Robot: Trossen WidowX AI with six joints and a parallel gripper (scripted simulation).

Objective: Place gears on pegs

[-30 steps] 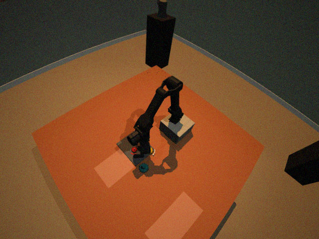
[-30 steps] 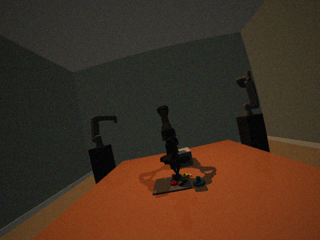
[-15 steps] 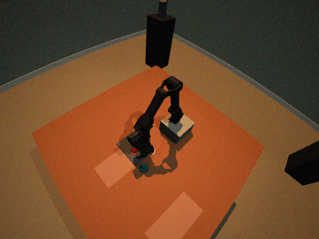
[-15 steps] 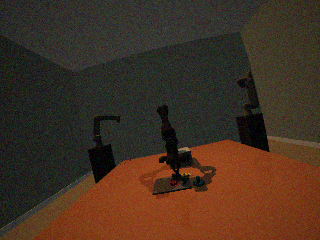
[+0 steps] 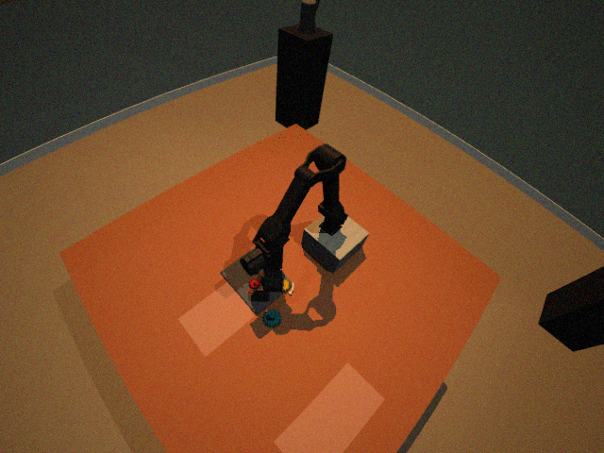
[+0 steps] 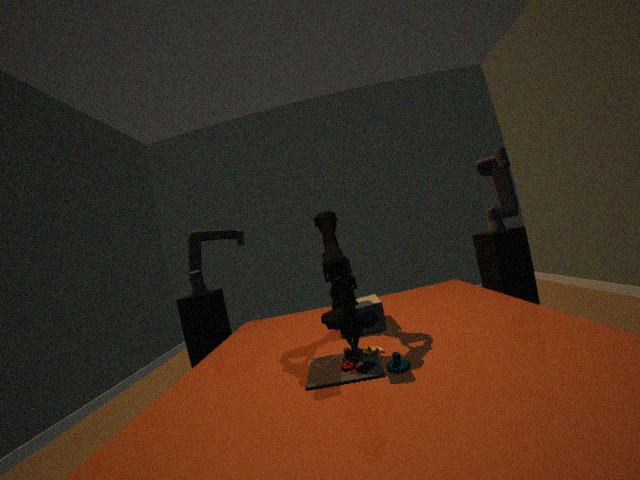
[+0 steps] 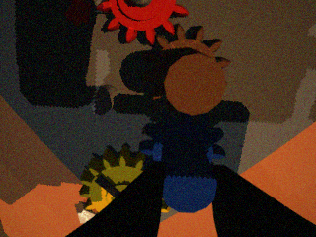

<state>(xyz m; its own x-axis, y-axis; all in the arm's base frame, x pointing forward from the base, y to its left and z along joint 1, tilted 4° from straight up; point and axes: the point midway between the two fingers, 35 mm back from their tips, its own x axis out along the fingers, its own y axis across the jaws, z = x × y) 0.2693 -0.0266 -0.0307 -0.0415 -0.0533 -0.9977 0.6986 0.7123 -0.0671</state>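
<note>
Now: the blue gear 10 mm below my gripper tip. Also, from my gripper tip: yellow gear (10 mm behind, 40 mm to the left, 30 mm below); orange-brown gear (30 mm ahead, 20 mm to the right, 20 mm below); grey board (40 mm ahead, 40 mm to the right, 40 mm below).
</note>
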